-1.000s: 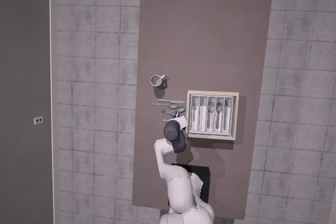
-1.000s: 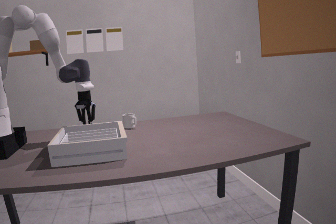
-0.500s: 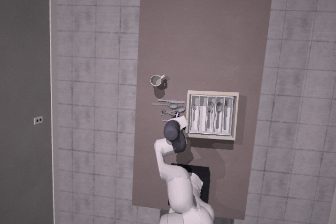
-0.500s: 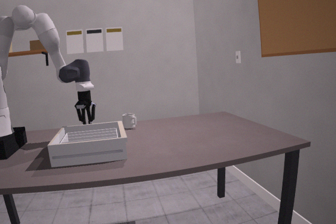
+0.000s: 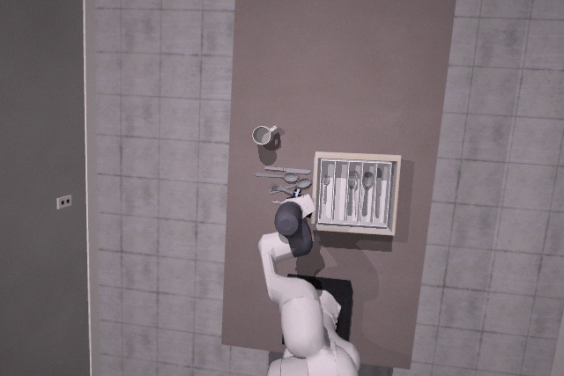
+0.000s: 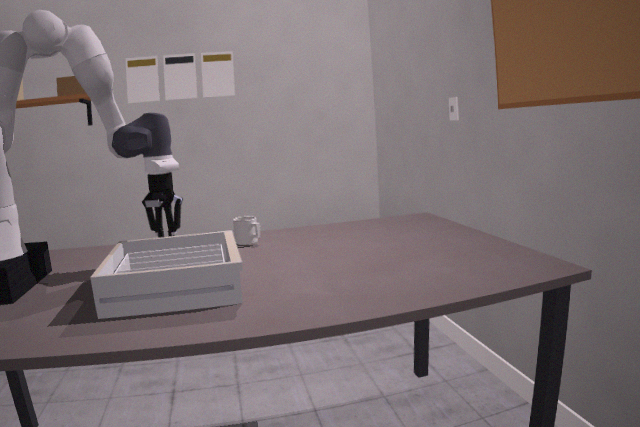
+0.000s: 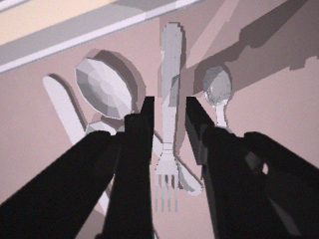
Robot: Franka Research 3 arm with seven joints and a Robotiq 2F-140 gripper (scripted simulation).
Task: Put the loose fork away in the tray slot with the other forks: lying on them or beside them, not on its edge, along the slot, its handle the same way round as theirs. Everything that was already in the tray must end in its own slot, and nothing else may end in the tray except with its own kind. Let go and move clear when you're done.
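Right now the spoon is 60 mm below my hand, 50 mm behind it and 20 mm to the left of it. Round my hand: knife: 110 mm ahead, 70 mm to the left, 60 mm below; white mug: 260 mm ahead, 160 mm to the left, 30 mm below.
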